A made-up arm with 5 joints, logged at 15 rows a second.
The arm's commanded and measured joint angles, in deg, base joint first. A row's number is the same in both.
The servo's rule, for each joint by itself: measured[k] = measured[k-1] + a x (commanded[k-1-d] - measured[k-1]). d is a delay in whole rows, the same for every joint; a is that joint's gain. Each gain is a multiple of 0.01, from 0.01 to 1. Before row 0 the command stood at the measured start. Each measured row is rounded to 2 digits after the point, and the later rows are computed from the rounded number. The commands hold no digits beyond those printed.
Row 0, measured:
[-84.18 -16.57 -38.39 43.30 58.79]
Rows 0 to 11, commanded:
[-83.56 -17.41 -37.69 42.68 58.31]
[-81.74 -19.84 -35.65 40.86 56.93]
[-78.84 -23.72 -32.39 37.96 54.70]
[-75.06 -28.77 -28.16 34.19 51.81]
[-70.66 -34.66 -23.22 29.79 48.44]
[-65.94 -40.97 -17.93 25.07 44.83]
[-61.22 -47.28 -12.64 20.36 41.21]
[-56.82 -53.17 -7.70 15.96 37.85]
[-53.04 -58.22 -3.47 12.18 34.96]
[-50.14 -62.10 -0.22 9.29 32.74]
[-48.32 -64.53 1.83 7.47 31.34]
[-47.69 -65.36 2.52 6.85 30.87]
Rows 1 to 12, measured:
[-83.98 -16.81 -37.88 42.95 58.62]
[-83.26 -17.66 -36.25 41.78 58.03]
[-81.85 -19.36 -33.43 39.64 56.86]
[-79.68 -21.99 -29.58 36.59 55.09]
[-76.79 -25.54 -24.94 32.78 52.76]
[-73.32 -29.86 -19.82 28.46 49.98]
[-69.45 -34.74 -14.58 23.92 46.91]
[-65.41 -39.90 -9.56 19.46 43.74]
[-61.45 -45.03 -5.11 15.38 40.67]
[-57.83 -49.81 -1.54 11.97 37.89]
[-54.79 -53.93 0.92 9.45 35.60]
[-52.52 -57.13 2.09 7.99 33.94]
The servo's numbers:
d 0
a 0.32 0.28 0.73 0.56 0.35

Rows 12 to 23, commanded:
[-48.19 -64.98 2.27 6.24 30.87]
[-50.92 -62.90 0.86 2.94 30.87]
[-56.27 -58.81 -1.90 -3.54 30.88]
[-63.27 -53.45 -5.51 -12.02 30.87]
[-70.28 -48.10 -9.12 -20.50 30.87]
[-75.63 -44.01 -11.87 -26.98 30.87]
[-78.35 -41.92 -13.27 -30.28 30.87]
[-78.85 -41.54 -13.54 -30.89 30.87]
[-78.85 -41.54 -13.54 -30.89 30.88]
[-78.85 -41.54 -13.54 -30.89 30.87]
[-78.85 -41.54 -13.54 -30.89 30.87]
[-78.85 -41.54 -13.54 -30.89 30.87]
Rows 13 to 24, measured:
[-51.13 -59.33 2.22 7.01 32.87]
[-51.06 -60.33 1.23 4.73 32.17]
[-52.73 -59.90 -1.05 0.10 31.72]
[-56.10 -58.09 -4.31 -6.69 31.42]
[-60.64 -55.29 -7.82 -14.42 31.23]
[-65.44 -52.13 -10.78 -21.45 31.10]
[-69.57 -49.27 -12.60 -26.39 31.02]
[-72.54 -47.11 -13.29 -28.91 30.97]
[-74.56 -45.55 -13.47 -30.02 30.94]
[-75.93 -44.43 -13.52 -30.51 30.92]
[-76.86 -43.62 -13.53 -30.72 30.90]
[-77.50 -43.04 -13.54 -30.82 30.89]

